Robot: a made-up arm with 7 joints. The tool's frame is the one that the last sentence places.
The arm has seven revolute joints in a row. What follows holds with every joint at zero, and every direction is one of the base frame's. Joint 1 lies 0.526 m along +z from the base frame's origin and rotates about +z. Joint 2 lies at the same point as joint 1 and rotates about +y. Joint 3 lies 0.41 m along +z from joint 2 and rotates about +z. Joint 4 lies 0.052 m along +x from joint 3 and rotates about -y. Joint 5 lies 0.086 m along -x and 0.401 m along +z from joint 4 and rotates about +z. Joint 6 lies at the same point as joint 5 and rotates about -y. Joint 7 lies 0.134 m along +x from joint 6 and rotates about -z. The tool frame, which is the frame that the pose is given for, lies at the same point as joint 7; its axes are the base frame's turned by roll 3.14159, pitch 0 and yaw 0 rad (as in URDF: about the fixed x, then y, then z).
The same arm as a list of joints. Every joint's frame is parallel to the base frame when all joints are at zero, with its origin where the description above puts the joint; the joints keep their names.
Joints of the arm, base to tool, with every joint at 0 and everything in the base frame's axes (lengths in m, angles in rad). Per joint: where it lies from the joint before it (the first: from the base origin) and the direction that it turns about. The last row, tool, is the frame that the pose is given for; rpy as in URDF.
joint 1: axis 0 0 1 origin 0 0 0.526
joint 2: axis 0 1 0 origin 0 0 0
joint 3: axis 0 0 1 origin 0 0 0.41
joint 4: axis 0 -1 0 origin 0.052 0 0
joint 5: axis 0 0 1 origin -0.086 0 0.401
joint 6: axis 0 -1 0 origin 0 0 0
joint 7: axis 0 0 -1 origin 0.134 0 0
tool: origin 0 0 0 rpy 3.1416 0 0

